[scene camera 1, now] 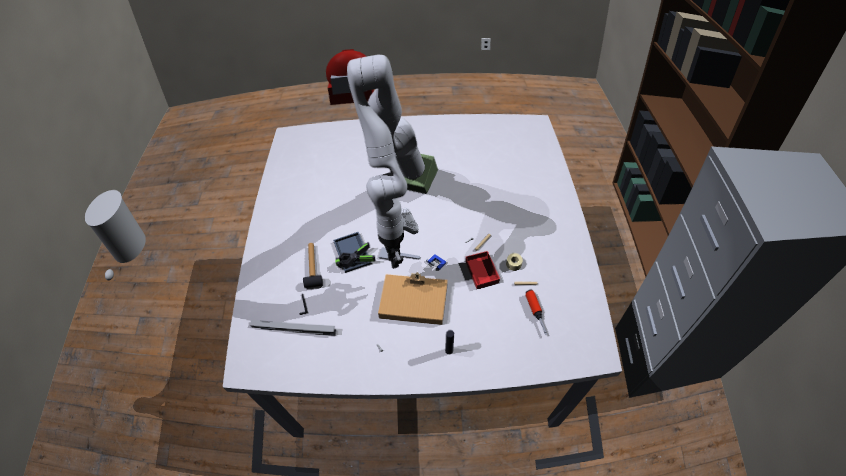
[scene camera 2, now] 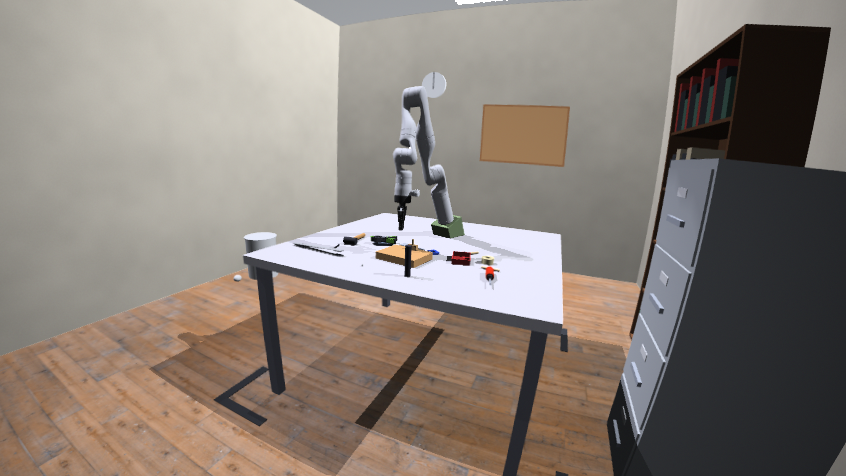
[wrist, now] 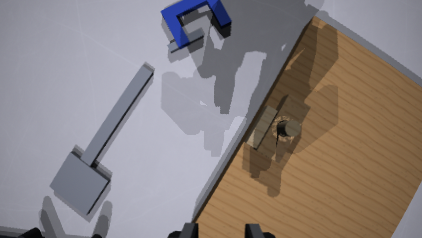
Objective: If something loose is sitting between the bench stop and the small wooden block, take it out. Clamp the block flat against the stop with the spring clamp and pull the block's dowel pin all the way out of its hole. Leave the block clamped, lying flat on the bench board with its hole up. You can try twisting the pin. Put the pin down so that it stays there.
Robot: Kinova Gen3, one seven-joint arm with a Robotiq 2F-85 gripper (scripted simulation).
Labels:
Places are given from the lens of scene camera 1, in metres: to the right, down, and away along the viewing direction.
grey bar (scene camera 1: pixel 268 325): -0.51, 0.29, 1.50

